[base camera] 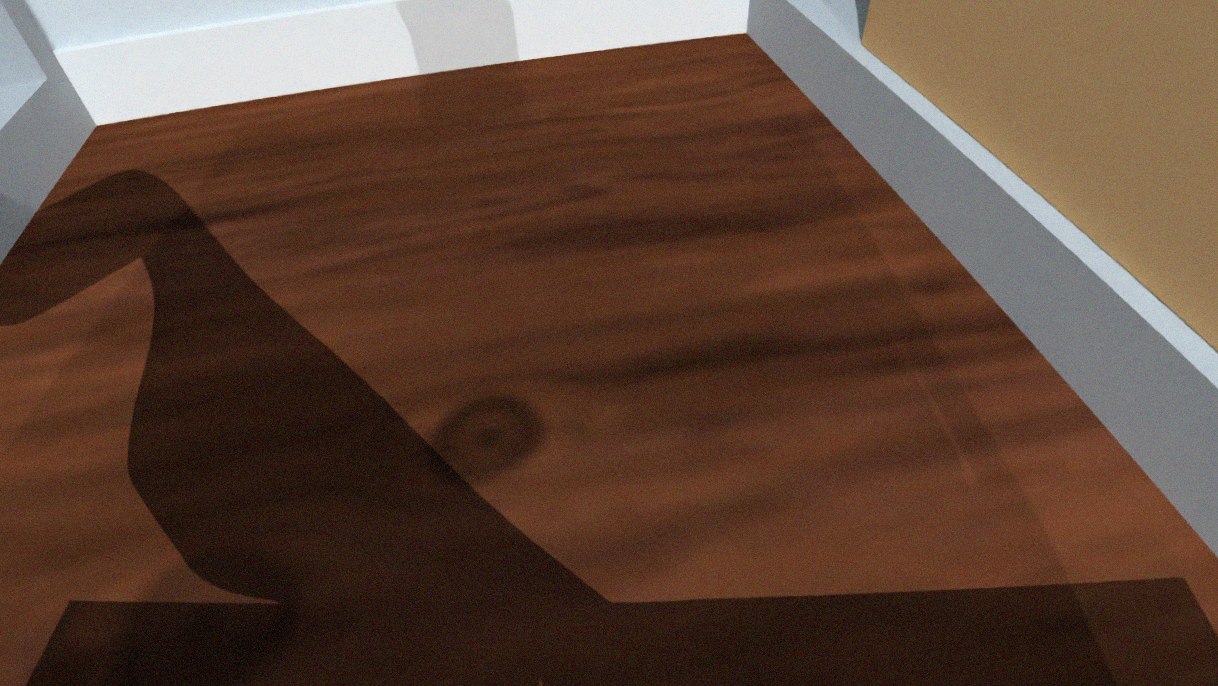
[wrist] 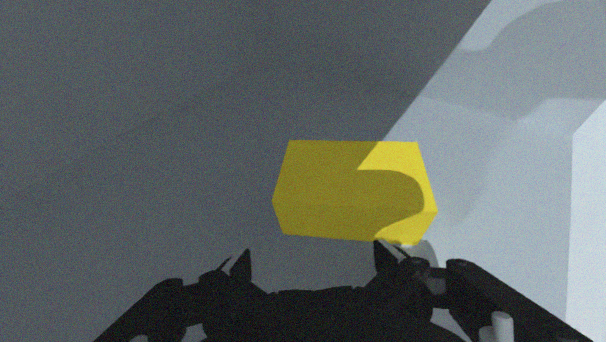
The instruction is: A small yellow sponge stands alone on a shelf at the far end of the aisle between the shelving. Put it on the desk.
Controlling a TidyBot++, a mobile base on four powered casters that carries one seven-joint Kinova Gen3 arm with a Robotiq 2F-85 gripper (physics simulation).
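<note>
The yellow sponge is in the wrist view, near the middle and a little to the right, resting on the grey shelf surface. Part of it is in shadow and its right end is brightly lit. My gripper is open, with nothing between its fingers. The sponge lies beyond the fingertips and is offset to the right of the midline between them; the right fingertip shows at its lower edge. The desk does not show in either view, and the sponge does not show in the base camera view.
In the base camera view a brown wooden floor carries the arm's dark shadow. A white board crosses the far end. A grey board runs along the right, with a tan panel beyond it. Another grey edge stands at the left.
</note>
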